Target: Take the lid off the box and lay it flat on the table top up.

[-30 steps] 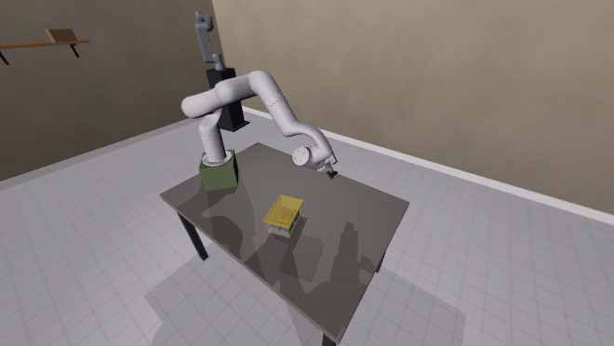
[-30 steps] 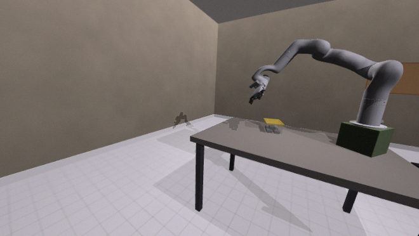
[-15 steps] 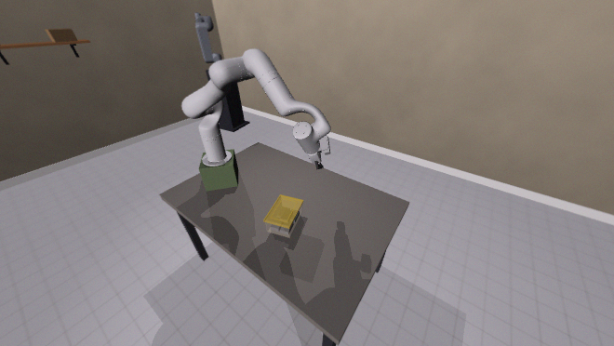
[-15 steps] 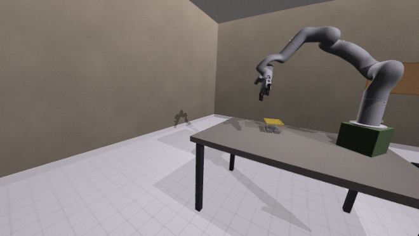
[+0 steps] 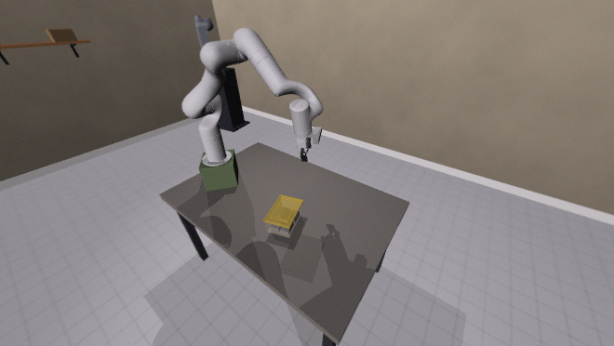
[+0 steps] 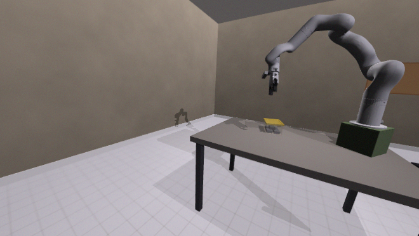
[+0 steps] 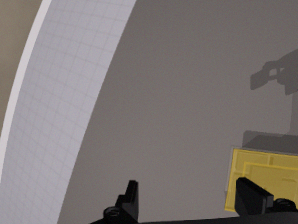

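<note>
Now: hand 280 mm above the yellow lid, 180 mm to the left of it and 40 mm past it. The rest, counted from my hand: grey box: 320 mm below, 180 mm to the right, 40 mm behind.
</note>
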